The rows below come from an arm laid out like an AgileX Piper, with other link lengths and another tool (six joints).
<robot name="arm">
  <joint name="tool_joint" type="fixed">
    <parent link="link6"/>
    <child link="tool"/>
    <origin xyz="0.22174 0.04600 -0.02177" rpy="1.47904 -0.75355 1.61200"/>
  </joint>
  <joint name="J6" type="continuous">
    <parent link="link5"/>
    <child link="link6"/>
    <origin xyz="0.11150 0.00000 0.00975" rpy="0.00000 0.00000 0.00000"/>
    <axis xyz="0.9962 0 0.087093"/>
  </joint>
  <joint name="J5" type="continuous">
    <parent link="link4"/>
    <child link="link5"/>
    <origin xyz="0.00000 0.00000 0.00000" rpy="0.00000 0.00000 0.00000"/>
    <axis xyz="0 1 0"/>
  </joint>
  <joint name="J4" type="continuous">
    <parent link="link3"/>
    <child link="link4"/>
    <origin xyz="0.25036 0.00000 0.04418" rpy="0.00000 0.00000 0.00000"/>
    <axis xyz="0.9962 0 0.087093"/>
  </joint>
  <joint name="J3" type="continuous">
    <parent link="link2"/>
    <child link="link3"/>
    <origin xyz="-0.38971 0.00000 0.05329" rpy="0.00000 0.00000 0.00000"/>
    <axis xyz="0 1 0"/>
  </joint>
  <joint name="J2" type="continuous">
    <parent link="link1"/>
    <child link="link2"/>
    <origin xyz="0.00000 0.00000 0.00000" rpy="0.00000 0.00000 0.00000"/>
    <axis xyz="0 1 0"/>
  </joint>
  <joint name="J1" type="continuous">
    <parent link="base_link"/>
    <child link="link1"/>
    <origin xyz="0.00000 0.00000 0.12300" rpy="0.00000 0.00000 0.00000"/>
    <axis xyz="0 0 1"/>
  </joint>
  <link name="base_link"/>
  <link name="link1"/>
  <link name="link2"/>
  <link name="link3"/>
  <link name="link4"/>
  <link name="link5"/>
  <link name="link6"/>
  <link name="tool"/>
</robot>
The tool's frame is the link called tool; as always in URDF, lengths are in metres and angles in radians. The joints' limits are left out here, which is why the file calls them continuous.
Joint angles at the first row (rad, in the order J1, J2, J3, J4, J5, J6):
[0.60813 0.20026 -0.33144 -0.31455 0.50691 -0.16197]
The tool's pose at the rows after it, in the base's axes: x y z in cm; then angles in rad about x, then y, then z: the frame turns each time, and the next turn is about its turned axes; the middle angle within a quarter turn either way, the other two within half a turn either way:
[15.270 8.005 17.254 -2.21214 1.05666 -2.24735]
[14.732 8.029 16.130 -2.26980 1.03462 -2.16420]
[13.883 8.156 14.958 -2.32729 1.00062 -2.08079]
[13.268 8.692 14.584 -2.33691 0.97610 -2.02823]
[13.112 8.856 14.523 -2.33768 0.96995 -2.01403]
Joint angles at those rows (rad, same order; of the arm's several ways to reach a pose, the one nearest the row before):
[0.60811 0.18380 -0.30593 -0.29914 0.52123 -0.12218]
[0.60816 0.18382 -0.29956 -0.27864 0.54838 -0.10461]
[0.60815 0.18380 -0.29956 -0.24102 0.58797 -0.10053]
[0.60812 0.18382 -0.29955 -0.20648 0.60183 -0.08393]
[0.60814 0.18383 -0.29956 -0.19751 0.60457 -0.07758]

